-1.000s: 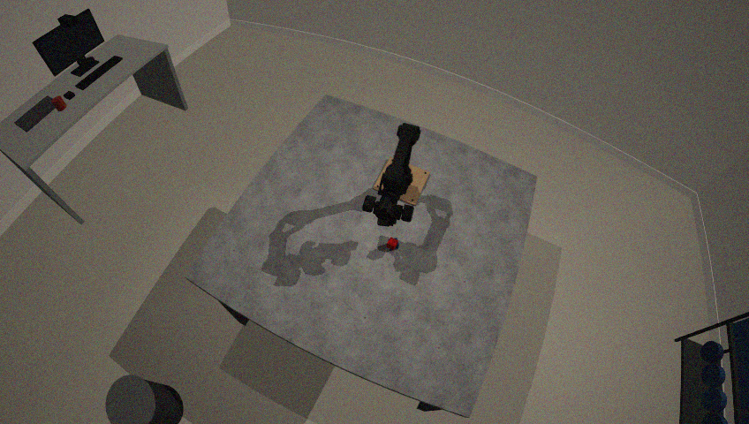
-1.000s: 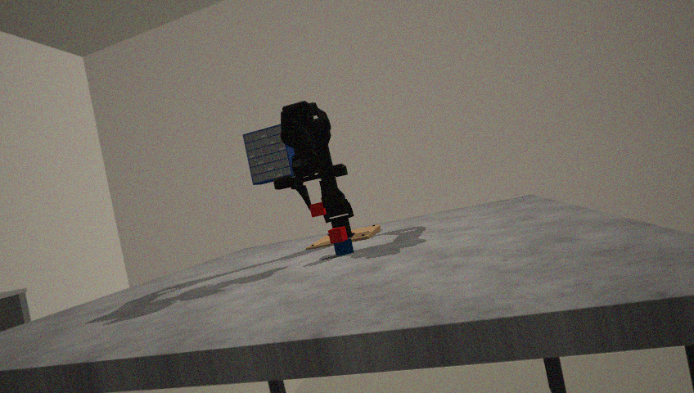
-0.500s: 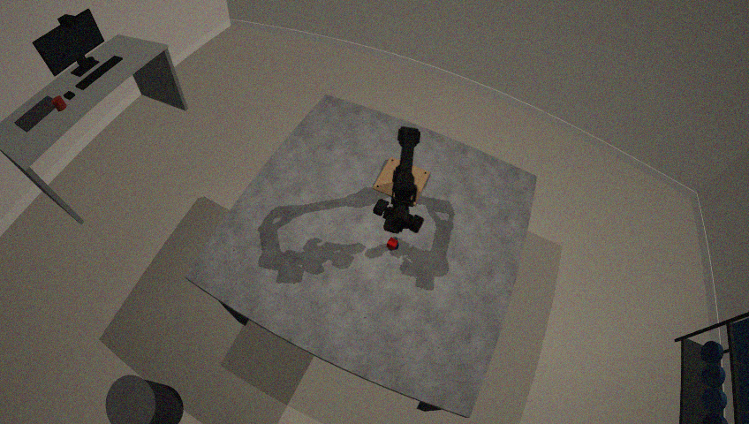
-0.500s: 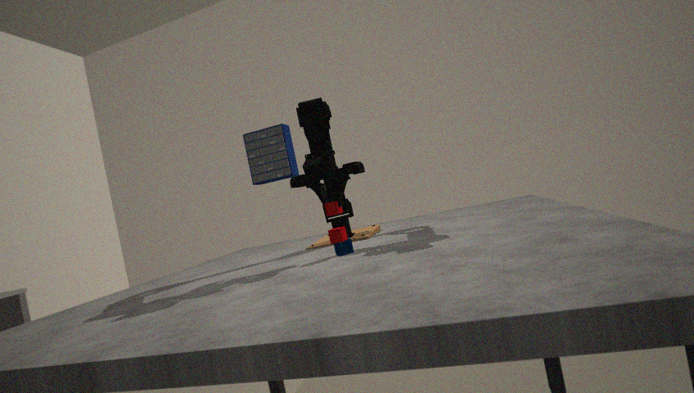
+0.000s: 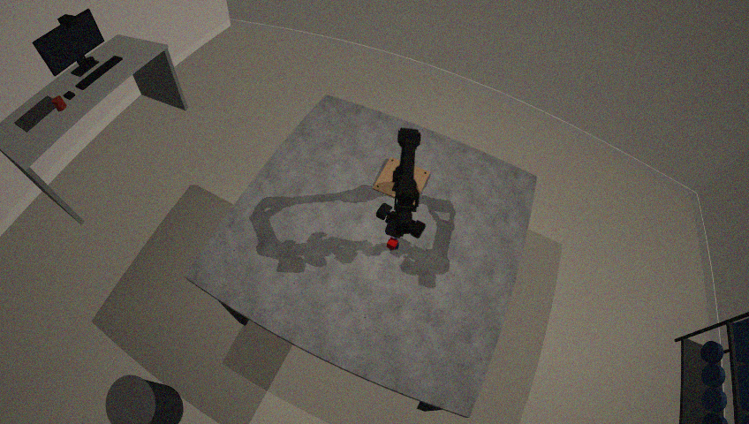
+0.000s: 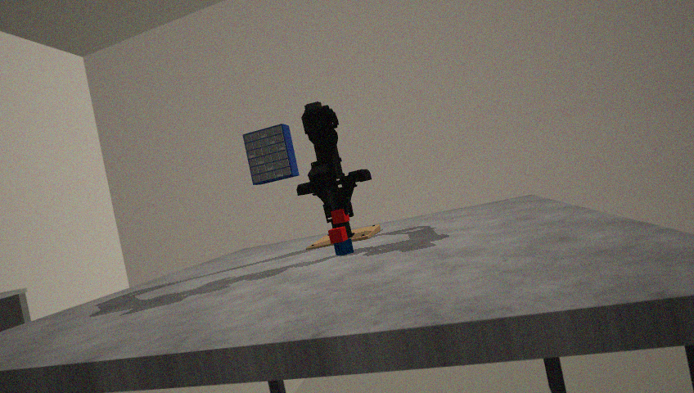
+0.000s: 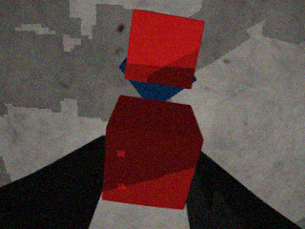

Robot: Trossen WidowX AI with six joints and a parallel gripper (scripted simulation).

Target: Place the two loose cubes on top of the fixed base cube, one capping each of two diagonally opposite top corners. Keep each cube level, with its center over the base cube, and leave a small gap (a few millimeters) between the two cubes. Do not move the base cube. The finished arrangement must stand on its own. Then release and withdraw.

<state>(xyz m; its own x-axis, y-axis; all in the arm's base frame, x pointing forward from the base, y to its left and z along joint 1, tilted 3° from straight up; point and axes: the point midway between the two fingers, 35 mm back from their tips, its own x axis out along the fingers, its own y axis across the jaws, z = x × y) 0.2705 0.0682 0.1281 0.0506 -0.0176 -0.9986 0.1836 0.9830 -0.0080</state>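
Now: the blue base cube 20 mm ahead of my gripper tip and 80 mm below it.
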